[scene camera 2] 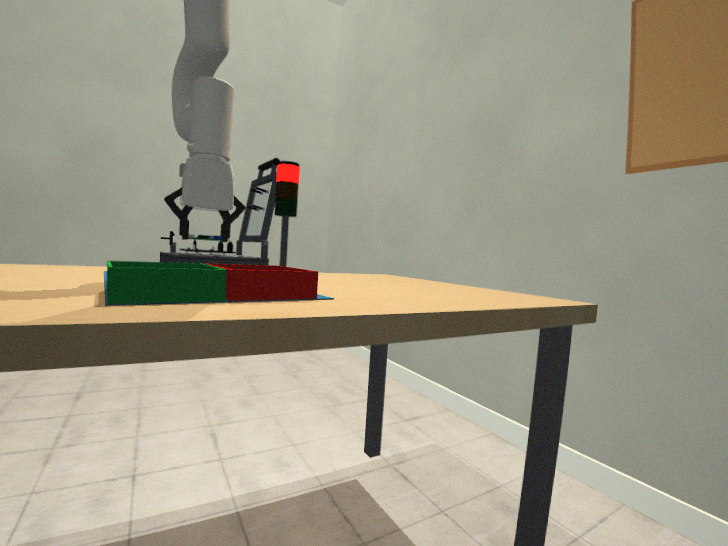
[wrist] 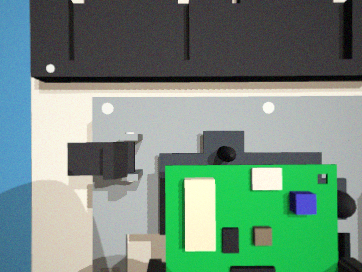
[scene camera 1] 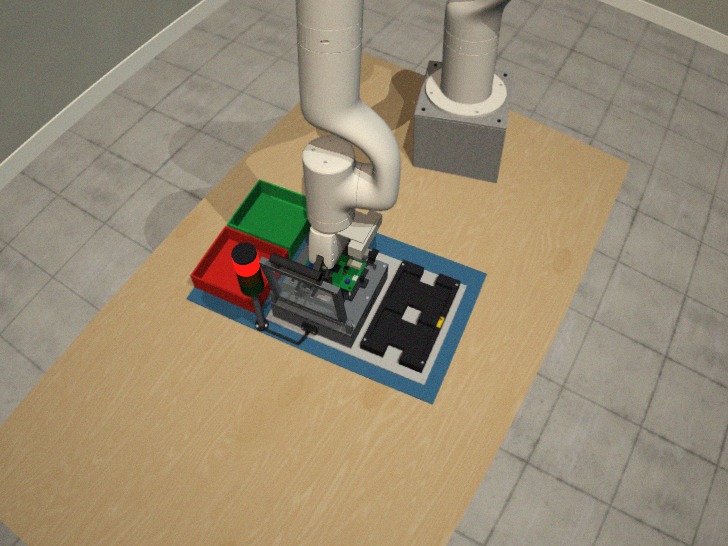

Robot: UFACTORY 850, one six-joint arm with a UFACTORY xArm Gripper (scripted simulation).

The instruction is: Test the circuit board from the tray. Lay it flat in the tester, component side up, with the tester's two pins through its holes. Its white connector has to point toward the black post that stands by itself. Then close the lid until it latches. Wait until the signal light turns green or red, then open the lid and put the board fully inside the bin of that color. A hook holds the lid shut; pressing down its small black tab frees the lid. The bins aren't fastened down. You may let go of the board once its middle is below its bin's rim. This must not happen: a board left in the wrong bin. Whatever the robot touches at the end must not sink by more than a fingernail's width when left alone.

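Scene:
In the wrist view a green bin is out of frame, and a red bin is out of frame in the wrist view too. Scene camera 2 and scene camera 1 both show the green bin, and they show the red bin as well. On the green bin, (scene camera 2: 154,282) and (scene camera 1: 250,200) are the same spot. On the red bin, (scene camera 2: 245,282) is the same spot as (scene camera 1: 223,238).

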